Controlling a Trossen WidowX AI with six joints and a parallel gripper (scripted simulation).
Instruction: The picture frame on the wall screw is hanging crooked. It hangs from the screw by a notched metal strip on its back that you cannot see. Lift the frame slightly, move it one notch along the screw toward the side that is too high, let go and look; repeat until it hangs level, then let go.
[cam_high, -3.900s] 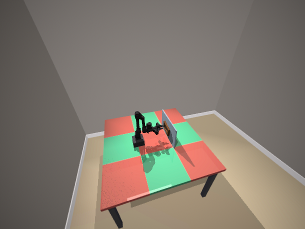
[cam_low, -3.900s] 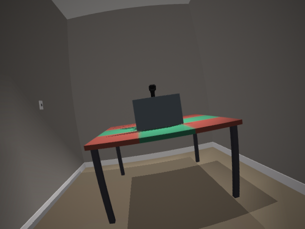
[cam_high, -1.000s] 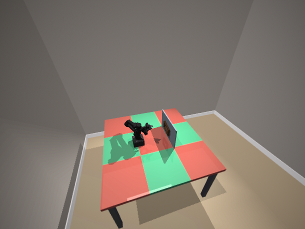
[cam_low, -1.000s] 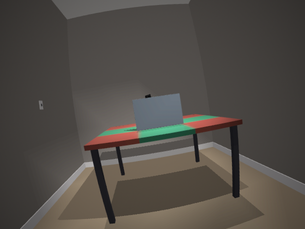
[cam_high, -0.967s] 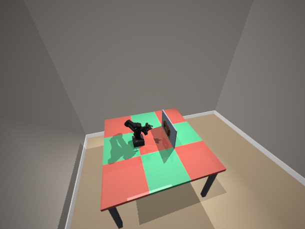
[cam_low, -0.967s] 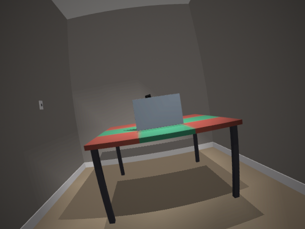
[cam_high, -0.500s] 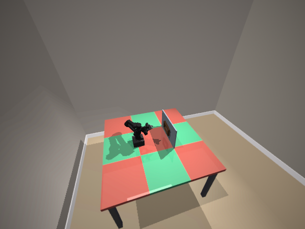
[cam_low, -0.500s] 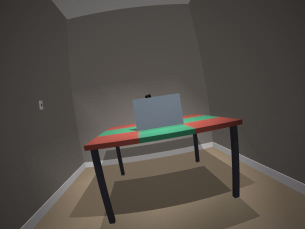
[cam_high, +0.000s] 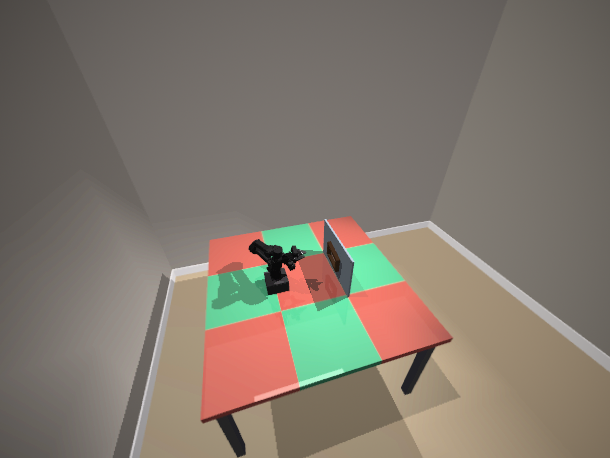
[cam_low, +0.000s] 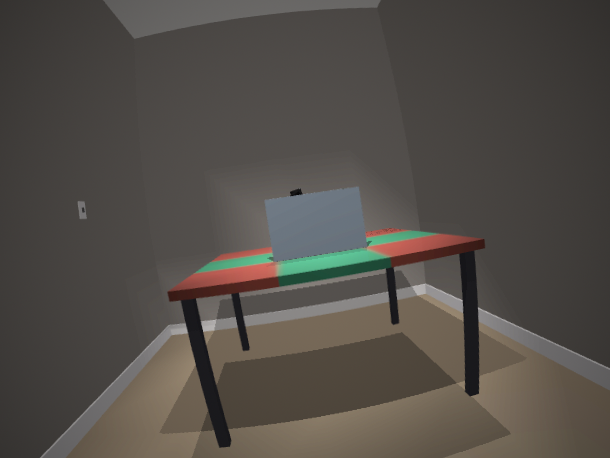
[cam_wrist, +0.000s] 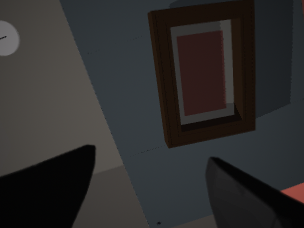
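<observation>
My gripper tip is now 210 mm short of the picture frame, 10 mm to the right of it and 90 mm above it. Round my gripper tip: grey wall panel (220 mm ahead, 20 mm to the left, 90 mm below).
</observation>
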